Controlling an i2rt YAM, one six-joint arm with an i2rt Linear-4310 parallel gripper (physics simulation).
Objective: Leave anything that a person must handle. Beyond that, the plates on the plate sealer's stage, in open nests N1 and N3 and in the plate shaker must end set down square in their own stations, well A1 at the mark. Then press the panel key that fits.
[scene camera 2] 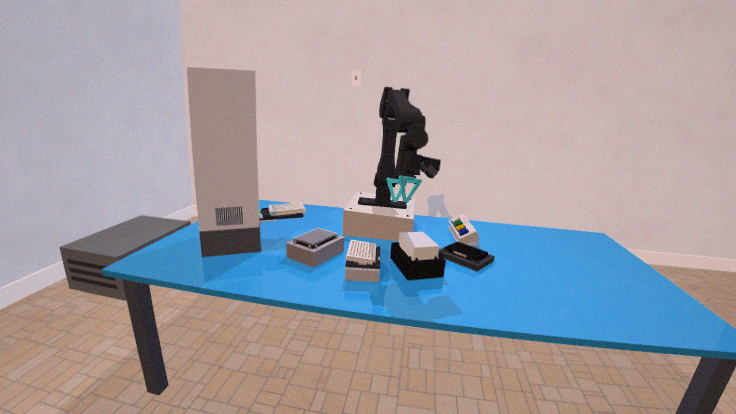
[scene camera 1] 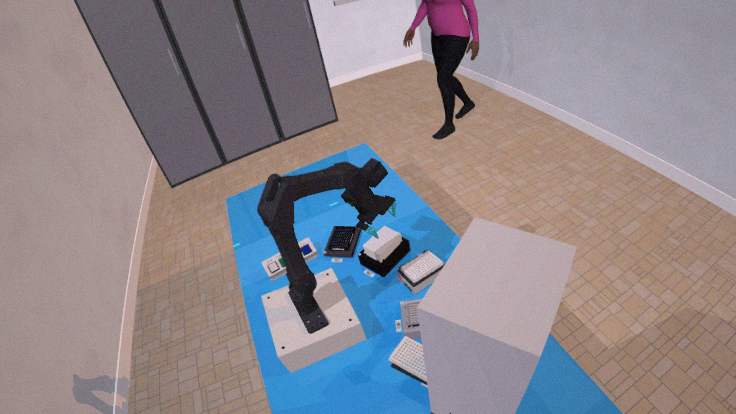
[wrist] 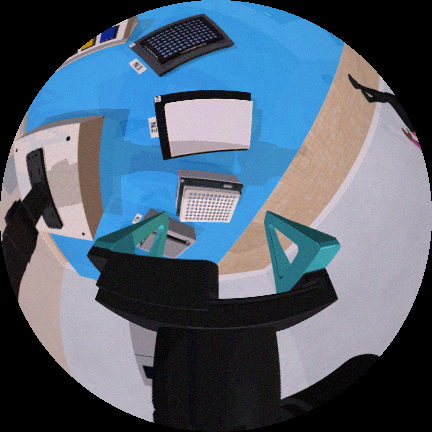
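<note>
My gripper [scene camera 1: 386,225] [scene camera 2: 401,200] [wrist: 215,216] is open and empty, high above the stations. A dark plate [scene camera 1: 343,238] [scene camera 2: 467,252] [wrist: 182,37] lies in nest N3. A white block-like plate [scene camera 1: 383,242] [scene camera 2: 419,245] [wrist: 209,125] sits in black nest N2. A white well plate [scene camera 1: 422,264] [scene camera 2: 362,250] [wrist: 208,205] rests on a device with a red light, seemingly slightly turned. A grey plate [scene camera 1: 412,314] [scene camera 2: 315,237] sits in a grey nest, partly behind a finger in the wrist view. Another white plate [scene camera 1: 409,352] [scene camera 2: 286,208] lies beyond. Well A1 marks are too small to tell.
A key panel [scene camera 1: 273,266] [scene camera 2: 463,230] [wrist: 108,34] has white, green, yellow and blue keys. A tall grey tower [scene camera 1: 496,288] [scene camera 2: 223,149] hides part of two stations in scene 1. A person [scene camera 1: 450,66] stands beyond the table [scene camera 1: 365,154] [scene camera 2: 566,288].
</note>
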